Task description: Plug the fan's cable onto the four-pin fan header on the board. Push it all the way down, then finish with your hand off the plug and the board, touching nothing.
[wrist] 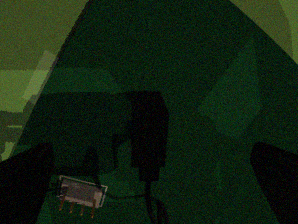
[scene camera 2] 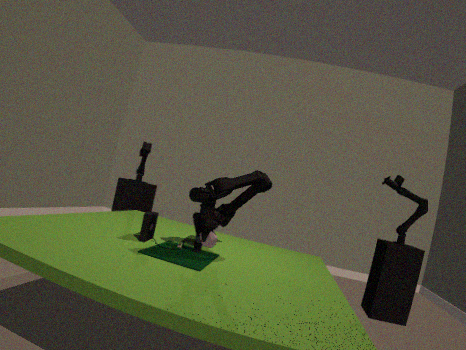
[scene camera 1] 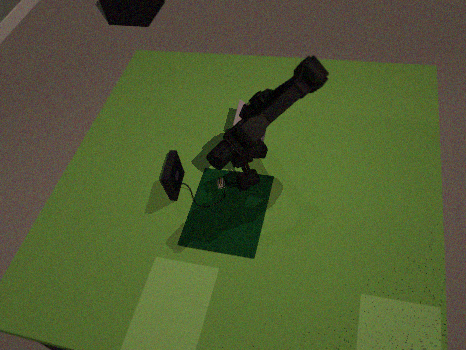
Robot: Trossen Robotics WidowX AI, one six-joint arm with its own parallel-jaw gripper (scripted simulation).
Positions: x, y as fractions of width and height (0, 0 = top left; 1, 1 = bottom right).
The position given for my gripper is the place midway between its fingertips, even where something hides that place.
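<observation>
A dark green board (scene camera 1: 0.50, 0.65) is visible to me, and the wrist view has the board as well (wrist: 0.74, 0.35). I also see a black plug (wrist: 0.51, 0.52) and a black fan (scene camera 1: 0.37, 0.50). As for my gripper (scene camera 1: 0.52, 0.51), it is open and holds nothing; the wrist view (wrist: 0.53, 0.69) and scene camera 2 (scene camera 2: 0.43, 0.68) show the gripper too.
</observation>
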